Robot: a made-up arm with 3 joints. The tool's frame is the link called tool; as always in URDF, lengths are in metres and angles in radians. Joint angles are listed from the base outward.
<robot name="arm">
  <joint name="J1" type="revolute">
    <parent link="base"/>
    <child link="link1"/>
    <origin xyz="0 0 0.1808" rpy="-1.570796 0 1.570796"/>
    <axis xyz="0 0 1"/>
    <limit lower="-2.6" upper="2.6"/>
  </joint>
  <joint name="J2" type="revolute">
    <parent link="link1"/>
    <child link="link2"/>
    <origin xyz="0.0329 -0.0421 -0.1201" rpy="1.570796 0 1.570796"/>
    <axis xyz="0 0 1"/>
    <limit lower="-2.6" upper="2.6"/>
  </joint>
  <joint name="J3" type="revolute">
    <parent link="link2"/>
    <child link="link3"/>
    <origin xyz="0.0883 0.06 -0.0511" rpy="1.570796 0 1.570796"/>
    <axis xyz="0 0 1"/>
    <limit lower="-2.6" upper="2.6"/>
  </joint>
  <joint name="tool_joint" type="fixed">
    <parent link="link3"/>
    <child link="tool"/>
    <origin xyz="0.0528 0.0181 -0.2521" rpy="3.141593 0 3.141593"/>
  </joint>
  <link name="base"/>
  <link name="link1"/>
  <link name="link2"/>
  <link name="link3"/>
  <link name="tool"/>
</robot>
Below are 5 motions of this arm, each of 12 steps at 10 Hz.
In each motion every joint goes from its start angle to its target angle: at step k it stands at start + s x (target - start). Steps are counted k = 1, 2, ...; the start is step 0. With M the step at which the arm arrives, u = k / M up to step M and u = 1 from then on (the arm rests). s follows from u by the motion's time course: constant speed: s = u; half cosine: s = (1 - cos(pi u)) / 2; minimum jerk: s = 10 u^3 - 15 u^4 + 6 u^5.
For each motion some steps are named. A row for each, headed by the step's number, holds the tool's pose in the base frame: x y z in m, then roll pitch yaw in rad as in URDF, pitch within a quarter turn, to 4 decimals.
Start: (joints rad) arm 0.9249 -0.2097 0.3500
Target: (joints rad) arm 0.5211 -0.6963 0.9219
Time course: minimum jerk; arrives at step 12
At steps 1, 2, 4, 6, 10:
1: -0.0154 0.1542 0.2761 -0.8734 -0.4059 -0.0556
2: -0.0168 0.1520 0.2763 -0.8545 -0.4274 -0.0619
4: -0.0243 0.1395 0.2764 -0.7325 -0.5467 -0.1156
6: -0.0341 0.1195 0.2744 -0.4640 -0.7168 -0.2856
10: -0.0439 0.0910 0.2666 0.1587 -0.8260 -0.7781

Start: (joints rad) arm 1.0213 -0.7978 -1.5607
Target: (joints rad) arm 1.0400 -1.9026 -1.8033
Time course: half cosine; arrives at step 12
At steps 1, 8, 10, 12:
1: -0.0530 0.0458 0.2920 -0.8232 1.0173 1.5630
8: -0.0396 -0.0681 0.2256 -1.6505 1.2068 1.5441
10: -0.0214 -0.0924 0.2119 -1.9850 1.2436 1.3997
12: -0.0134 -0.1004 0.2074 -2.1240 1.2516 1.3293

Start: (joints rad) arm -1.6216 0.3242 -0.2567
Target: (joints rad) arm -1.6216 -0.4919 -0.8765
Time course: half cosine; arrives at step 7
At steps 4, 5, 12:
4: -0.0199 -0.1817 0.1365 1.6325 -0.6258 -0.2111
5: -0.0387 -0.1576 0.1313 1.6358 -0.7419 -0.3826
12: -0.0522 -0.1330 0.1268 1.6388 -0.8513 -0.5436

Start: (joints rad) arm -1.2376 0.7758 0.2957
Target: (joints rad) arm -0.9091 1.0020 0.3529
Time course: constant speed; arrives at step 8
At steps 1, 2, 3, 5, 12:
1: 0.1652 -0.2099 0.2792 1.2673 0.5573 0.6757
2: 0.1707 -0.2042 0.2874 1.2359 0.5984 0.6827
3: 0.1762 -0.1980 0.2952 1.2044 0.6403 0.6881
5: 0.1869 -0.1843 0.3096 1.1404 0.7266 0.6931
12: 0.2025 -0.1610 0.3278 1.0381 0.8610 0.6832

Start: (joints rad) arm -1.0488 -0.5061 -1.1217
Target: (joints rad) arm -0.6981 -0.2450 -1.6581
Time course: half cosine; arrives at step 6
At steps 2, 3, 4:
2: -0.0344 -0.1592 0.2154 0.0419 -1.0259 0.9997
3: -0.0212 -0.1675 0.2339 -0.1557 -0.9213 1.2904
4: -0.0066 -0.1723 0.2538 -0.2648 -0.7991 1.5069

